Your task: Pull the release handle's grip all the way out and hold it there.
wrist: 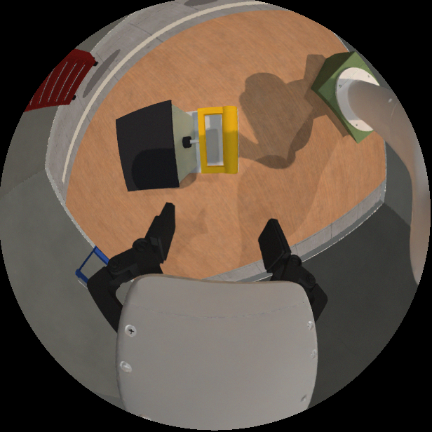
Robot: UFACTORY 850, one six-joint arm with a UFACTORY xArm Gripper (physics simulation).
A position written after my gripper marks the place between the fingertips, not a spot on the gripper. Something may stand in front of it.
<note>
In view: my gripper (221, 222), a grey mounting plate (213, 122) and a grey-green housing (153, 141).
</note>
